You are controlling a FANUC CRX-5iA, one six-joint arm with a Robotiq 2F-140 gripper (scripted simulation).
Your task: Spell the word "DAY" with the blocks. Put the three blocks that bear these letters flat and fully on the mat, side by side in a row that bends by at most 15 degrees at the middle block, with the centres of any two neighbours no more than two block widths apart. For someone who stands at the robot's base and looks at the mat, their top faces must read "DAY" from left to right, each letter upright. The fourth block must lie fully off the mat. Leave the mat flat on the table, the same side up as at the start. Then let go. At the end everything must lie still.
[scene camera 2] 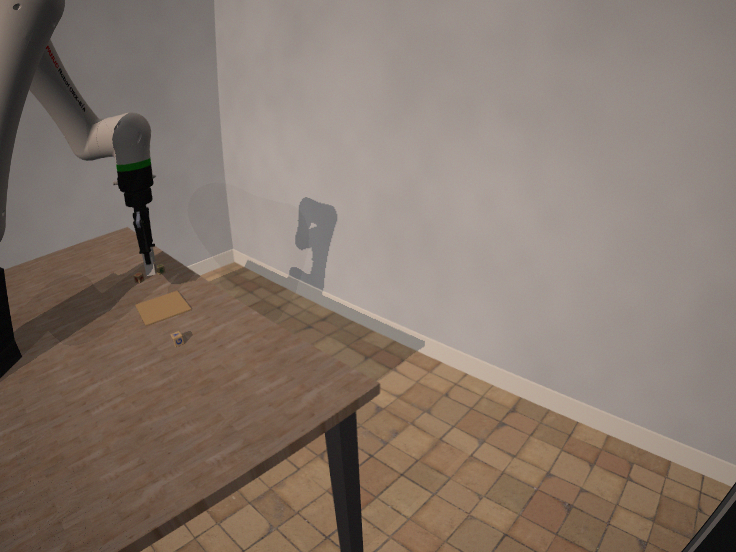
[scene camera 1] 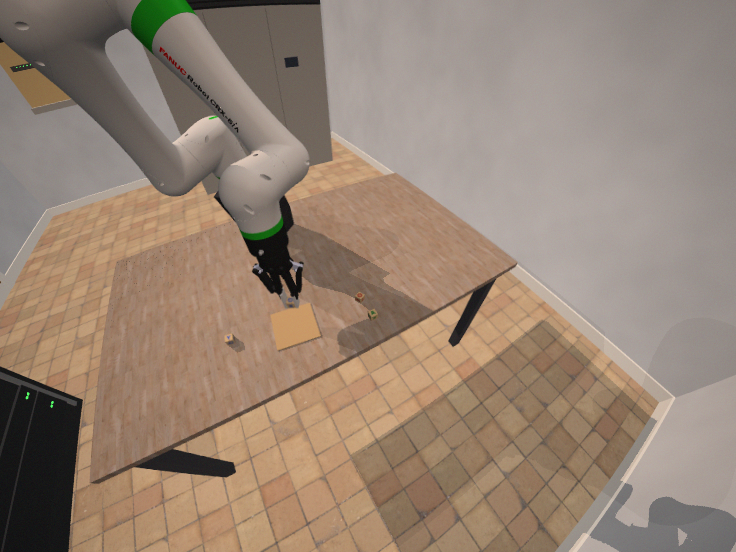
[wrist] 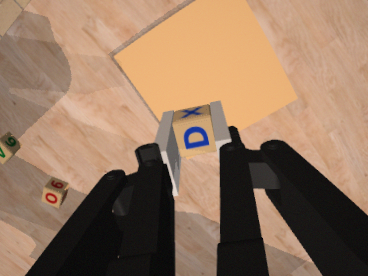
I see my gripper [scene camera 1: 292, 304] and a tan mat [scene camera 1: 293, 326].
The tan mat is seen too in scene camera 2 [scene camera 2: 172, 304] and in the wrist view [wrist: 186, 61]. My gripper also shows in scene camera 2 [scene camera 2: 151, 272] and in the wrist view [wrist: 195, 123].
